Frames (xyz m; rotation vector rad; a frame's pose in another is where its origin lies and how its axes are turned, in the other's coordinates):
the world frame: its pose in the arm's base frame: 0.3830 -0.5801 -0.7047 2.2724 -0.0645 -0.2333
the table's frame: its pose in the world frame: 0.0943 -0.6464 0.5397 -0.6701 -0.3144 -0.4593
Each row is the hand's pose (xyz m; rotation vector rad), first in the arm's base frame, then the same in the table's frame.
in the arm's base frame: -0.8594 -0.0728 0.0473 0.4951 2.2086 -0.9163
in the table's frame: -2.0169 0.4423 -0.1135 -0.7742 0.7495 -1.5488
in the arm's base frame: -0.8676 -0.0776 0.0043 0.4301 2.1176 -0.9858
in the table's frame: -1.9952 0.4044 -0.1086 -0.8251 0.6335 -1.5382
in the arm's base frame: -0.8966 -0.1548 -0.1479 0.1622 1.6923 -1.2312
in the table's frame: -1.9050 0.2774 -0.0330 -1.0199 0.1291 -1.4443
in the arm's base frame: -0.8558 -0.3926 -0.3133 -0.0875 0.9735 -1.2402
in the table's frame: -1.7188 0.2030 0.1800 -1.2673 -0.4724 -0.9794
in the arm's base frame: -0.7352 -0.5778 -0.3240 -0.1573 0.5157 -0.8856
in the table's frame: -1.5809 0.2917 0.3286 -1.4687 -0.6226 -0.3828
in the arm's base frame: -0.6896 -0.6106 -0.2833 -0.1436 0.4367 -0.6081
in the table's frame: -1.5648 0.3555 0.3506 -1.5711 -0.4952 -0.1044
